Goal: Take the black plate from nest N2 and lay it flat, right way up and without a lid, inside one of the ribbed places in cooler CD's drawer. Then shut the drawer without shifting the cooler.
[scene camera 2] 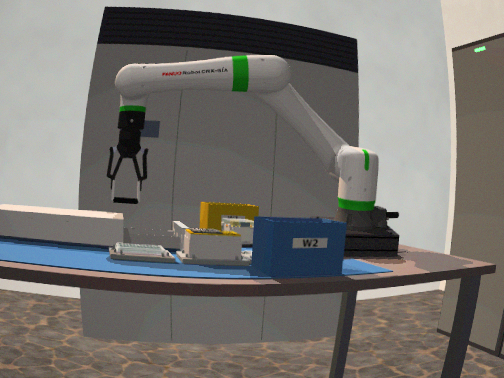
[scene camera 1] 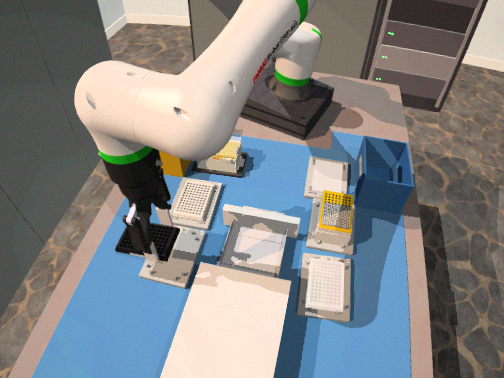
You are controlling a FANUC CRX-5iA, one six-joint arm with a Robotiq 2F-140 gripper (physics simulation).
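Where they show: gripper, fingertip midpoint: (scene camera 2: 125,200) (scene camera 1: 160,241); arm's base, origin of the base link: (scene camera 2: 354,225) (scene camera 1: 288,89).
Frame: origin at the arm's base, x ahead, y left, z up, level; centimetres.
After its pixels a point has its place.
The black plate (scene camera 1: 130,243) {x 74.6, y -23.2, z 3.5 cm} (scene camera 2: 125,201) {x 72.3, y -16.8, z 3.4 cm} is held flat, high above the table. My gripper (scene camera 1: 157,233) {x 72.3, y -16.8, z 3.5 cm} (scene camera 2: 126,195) {x 72.3, y -16.8, z 3.5 cm} is shut on it, one finger at each of two opposite edges. No lid shows on the plate. A grey nest (scene camera 1: 167,272) {x 74.4, y -16.3, z -6.9 cm} lies below and partly behind the plate in scene camera 1; its bared part holds no plate. The cooler (scene camera 1: 230,325) {x 85.4, y 3.0, z 0.2 cm} (scene camera 2: 60,223) {x 91.6, y 13.3, z -2.3 cm} is a long white box. Its drawer (scene camera 1: 226,247) {x 64.1, y -4.3, z -6.5 cm} stands open to the right of the held plate, with its front panel (scene camera 1: 262,220) {x 56.7, y 3.1, z -2.3 cm} (scene camera 2: 179,229) {x 56.6, y 7.5, z -2.0 cm} away from the cooler. The ribs inside are hard to tell.
A white plate (scene camera 1: 194,201) {x 52.6, y -16.9, z -5.8 cm} sits on a nest behind the held plate. A yellow bin (scene camera 1: 175,164) {x 43.0, y -26.0, z -2.9 cm} (scene camera 2: 210,212) {x 42.1, y -24.3, z 1.0 cm} stands further back. Right of the drawer are a yellow-topped box (scene camera 1: 336,212) {x 51.0, y 20.9, z -0.5 cm} (scene camera 2: 212,245) {x 50.7, y 25.3, z -3.6 cm} and a white plate (scene camera 1: 325,286) {x 69.3, y 21.1, z -5.6 cm} (scene camera 2: 141,249) {x 68.1, y 25.2, z -5.6 cm}. Blue bin W2 (scene camera 1: 382,192) {x 41.3, y 32.8, z -0.3 cm} (scene camera 2: 300,257) {x 34.2, y 39.9, z -3.9 cm} stands at the right.
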